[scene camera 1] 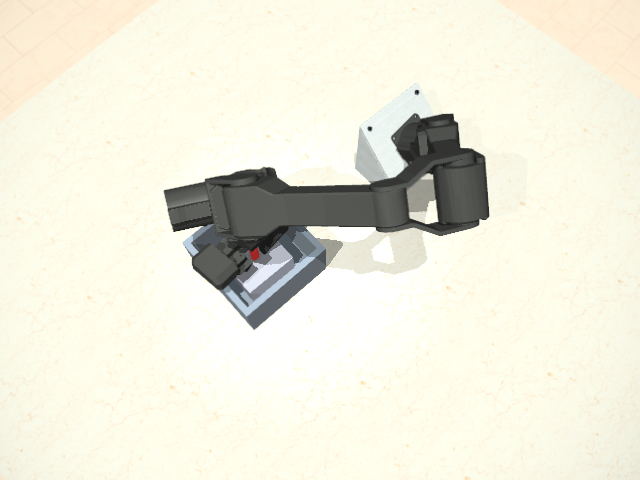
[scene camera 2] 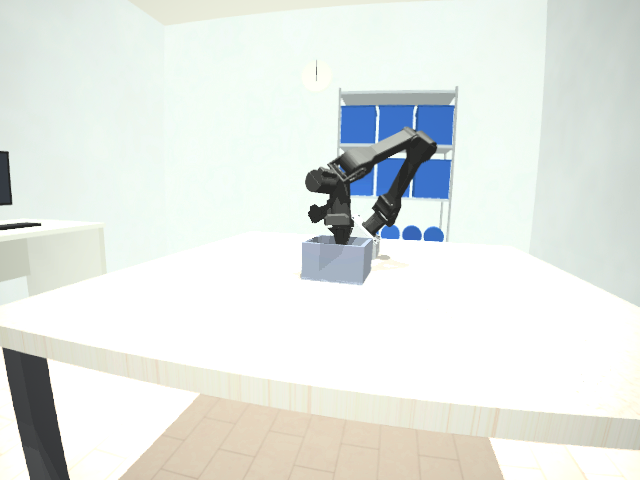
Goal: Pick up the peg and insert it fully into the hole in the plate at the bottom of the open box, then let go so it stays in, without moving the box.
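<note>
The red peg (scene camera 1: pixel 254 253) shows between the fingers of my gripper (scene camera 1: pixel 255 251) (scene camera 2: pixel 341 242), which reaches down into the open box. The fingers stand rather wide, and I take them as shut on the peg. Part of the peg is hidden by the hand, and its exact tilt is unclear. The blue-grey box (scene camera 1: pixel 290 287) (scene camera 2: pixel 330 263) sits on the table. The pale plate (scene camera 1: pixel 268 272) lies at its bottom, partly covered by the hand. The hole does not show, and I cannot tell whether the peg's lower end is in it. In scene camera 2 the box wall hides the fingertips' surroundings.
The box walls stand around the fingers. The dark forearm (scene camera 1: pixel 330 205) (scene camera 2: pixel 385 148) spans above the table from the silver slanted base mount (scene camera 1: pixel 385 134), beyond the box. A shelf rack (scene camera 2: pixel 398 93) with blue bins stands behind the table, and a desk (scene camera 2: pixel 62 224) is at the left.
</note>
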